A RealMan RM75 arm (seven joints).
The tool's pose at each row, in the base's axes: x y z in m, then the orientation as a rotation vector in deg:
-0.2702, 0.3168, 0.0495, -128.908, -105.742, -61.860
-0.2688, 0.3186, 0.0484, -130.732, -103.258, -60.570
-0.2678, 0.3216, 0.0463, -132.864, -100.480, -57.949
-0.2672, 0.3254, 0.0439, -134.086, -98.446, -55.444
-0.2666, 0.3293, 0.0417, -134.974, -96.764, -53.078
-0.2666, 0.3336, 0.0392, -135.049, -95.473, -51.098
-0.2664, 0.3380, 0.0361, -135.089, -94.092, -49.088
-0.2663, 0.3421, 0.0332, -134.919, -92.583, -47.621
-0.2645, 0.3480, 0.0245, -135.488, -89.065, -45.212
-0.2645, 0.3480, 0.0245, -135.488, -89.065, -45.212
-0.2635, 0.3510, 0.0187, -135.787, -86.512, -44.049
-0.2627, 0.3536, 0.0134, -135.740, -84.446, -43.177
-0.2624, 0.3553, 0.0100, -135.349, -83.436, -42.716
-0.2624, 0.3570, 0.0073, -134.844, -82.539, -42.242
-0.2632, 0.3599, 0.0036, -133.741, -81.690, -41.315
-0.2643, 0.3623, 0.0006, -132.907, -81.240, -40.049
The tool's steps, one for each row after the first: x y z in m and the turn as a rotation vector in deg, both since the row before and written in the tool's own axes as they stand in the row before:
0.0010, 0.0003, 0.0023, 0.325, -0.647, 2.077
0.0015, -0.0008, 0.0034, 0.988, -1.175, 2.477
0.0020, -0.0016, 0.0038, 1.230, -0.877, 1.838
0.0022, -0.0015, 0.0036, 1.236, -0.785, 1.539
0.0022, -0.0023, 0.0038, 1.399, -0.314, 1.120
0.0020, -0.0022, 0.0045, 1.446, -0.300, 1.182
0.0018, -0.0021, 0.0042, 1.284, 0.049, 1.174
0.0006, -0.0022, 0.0104, 1.751, -0.123, 2.776
0.0000, 0.0000, 0.0000, 0.000, 0.000, 0.000
-0.0004, -0.0011, 0.0065, 0.984, 0.179, 1.934
-0.0006, -0.0009, 0.0059, 0.937, 0.321, 1.521
-0.0005, -0.0007, 0.0037, 0.729, 0.343, 0.697
-0.0002, -0.0009, 0.0031, 0.792, 0.362, 0.608
-0.0002, -0.0021, 0.0043, 1.450, 0.469, 0.557
-0.0004, -0.0021, 0.0034, 1.362, 0.026, 0.385

